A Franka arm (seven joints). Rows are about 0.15 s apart.
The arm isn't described. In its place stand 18 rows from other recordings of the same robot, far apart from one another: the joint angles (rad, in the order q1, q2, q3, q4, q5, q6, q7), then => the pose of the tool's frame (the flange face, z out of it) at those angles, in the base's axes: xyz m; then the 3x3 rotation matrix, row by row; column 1 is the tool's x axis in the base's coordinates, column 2 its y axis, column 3 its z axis.
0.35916, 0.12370, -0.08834, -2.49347, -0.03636, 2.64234, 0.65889 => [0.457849, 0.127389, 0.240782], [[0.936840, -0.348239, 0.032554], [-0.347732, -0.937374, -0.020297], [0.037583, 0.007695, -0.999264]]
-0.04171, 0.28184, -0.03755, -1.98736, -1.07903, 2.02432, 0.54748 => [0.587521, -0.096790, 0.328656], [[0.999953, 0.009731, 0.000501], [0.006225, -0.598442, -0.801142], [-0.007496, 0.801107, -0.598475]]
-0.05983, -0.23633, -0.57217, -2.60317, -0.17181, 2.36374, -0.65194 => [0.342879, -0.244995, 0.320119], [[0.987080, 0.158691, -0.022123], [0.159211, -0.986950, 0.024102], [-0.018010, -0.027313, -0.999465]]
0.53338, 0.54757, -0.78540, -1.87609, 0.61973, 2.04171, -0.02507 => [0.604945, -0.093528, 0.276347], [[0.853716, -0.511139, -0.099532], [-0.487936, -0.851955, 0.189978], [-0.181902, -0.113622, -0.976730]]
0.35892, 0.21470, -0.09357, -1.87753, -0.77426, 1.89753, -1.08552 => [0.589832, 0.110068, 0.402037], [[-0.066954, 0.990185, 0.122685], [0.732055, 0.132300, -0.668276], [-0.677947, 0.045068, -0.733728]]
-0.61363, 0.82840, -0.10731, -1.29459, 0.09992, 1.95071, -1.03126 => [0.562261, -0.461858, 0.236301], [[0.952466, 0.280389, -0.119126], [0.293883, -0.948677, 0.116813], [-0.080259, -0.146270, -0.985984]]
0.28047, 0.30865, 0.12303, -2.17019, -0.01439, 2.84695, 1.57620 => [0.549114, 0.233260, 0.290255], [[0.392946, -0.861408, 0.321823], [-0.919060, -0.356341, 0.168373], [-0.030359, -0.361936, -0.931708]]
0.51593, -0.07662, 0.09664, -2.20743, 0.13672, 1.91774, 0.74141 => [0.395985, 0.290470, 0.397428], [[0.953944, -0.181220, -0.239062], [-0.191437, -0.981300, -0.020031], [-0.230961, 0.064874, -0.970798]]
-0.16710, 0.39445, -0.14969, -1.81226, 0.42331, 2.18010, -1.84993 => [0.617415, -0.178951, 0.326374], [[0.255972, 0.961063, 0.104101], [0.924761, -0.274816, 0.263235], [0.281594, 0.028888, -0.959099]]
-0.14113, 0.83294, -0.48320, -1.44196, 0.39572, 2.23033, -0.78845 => [0.634448, -0.356611, 0.235768], [[0.996833, 0.074457, 0.027925], [0.076038, -0.995259, -0.060638], [0.023277, 0.062570, -0.997769]]
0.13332, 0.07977, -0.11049, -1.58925, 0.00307, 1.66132, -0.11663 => [0.584498, 0.016010, 0.578463], [[0.990260, 0.139054, -0.007080], [0.139013, -0.990273, -0.005895], [-0.007831, 0.004853, -0.999958]]
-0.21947, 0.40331, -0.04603, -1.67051, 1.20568, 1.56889, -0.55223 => [0.639160, -0.066347, 0.401005], [[0.997327, -0.009040, 0.072510], [-0.071441, -0.329027, 0.941614], [0.015346, -0.944277, -0.328793]]
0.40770, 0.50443, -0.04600, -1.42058, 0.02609, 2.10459, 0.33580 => [0.670198, 0.261467, 0.424682], [[0.985575, 0.027528, 0.166988], [0.016870, -0.997749, 0.064909], [0.168398, -0.061156, -0.983820]]
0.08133, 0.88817, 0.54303, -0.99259, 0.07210, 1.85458, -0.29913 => [0.702687, 0.319977, 0.378468], [[0.769129, 0.620518, -0.152961], [0.615279, -0.654222, 0.439803], [0.172835, -0.432379, -0.884973]]
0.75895, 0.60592, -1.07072, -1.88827, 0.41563, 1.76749, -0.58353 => [0.564241, -0.106477, 0.300582], [[0.920219, 0.071202, -0.384872], [0.081652, -0.996602, 0.010855], [-0.382791, -0.041414, -0.922906]]
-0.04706, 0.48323, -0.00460, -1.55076, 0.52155, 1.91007, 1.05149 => [0.679574, 0.001023, 0.368106], [[0.246292, -0.968215, -0.043576], [-0.849725, -0.237339, 0.470784], [-0.466163, -0.078923, -0.881171]]
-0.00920, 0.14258, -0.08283, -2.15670, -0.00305, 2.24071, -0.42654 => [0.547315, -0.050195, 0.328286], [[0.942026, 0.330295, -0.059098], [0.330370, -0.943811, -0.008782], [-0.058678, -0.011251, -0.998214]]
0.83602, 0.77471, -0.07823, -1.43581, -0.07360, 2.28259, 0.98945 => [0.525890, 0.510633, 0.239083], [[0.978304, -0.160890, 0.130524], [-0.158894, -0.986963, -0.025636], [0.132947, 0.004340, -0.991114]]
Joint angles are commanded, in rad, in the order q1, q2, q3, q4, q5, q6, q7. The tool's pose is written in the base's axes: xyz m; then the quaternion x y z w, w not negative. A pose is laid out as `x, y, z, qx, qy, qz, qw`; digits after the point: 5 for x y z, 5 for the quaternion.
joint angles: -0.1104, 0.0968, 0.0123, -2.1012, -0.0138, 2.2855, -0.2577
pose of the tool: 0.56623, -0.05614, 0.38209, 0.99551, 0.08386, 0.04220, 0.01248
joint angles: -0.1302, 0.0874, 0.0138, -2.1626, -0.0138, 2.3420, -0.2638
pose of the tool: 0.55402, -0.06506, 0.36511, 0.99588, 0.07806, 0.04430, 0.01317
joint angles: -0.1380, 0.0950, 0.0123, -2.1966, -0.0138, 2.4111, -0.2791
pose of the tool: 0.55077, -0.06973, 0.35255, 0.99489, 0.08127, 0.05763, 0.01624
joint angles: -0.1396, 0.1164, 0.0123, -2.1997, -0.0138, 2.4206, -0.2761
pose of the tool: 0.55096, -0.07064, 0.34025, 0.99549, 0.07907, 0.05035, 0.01449
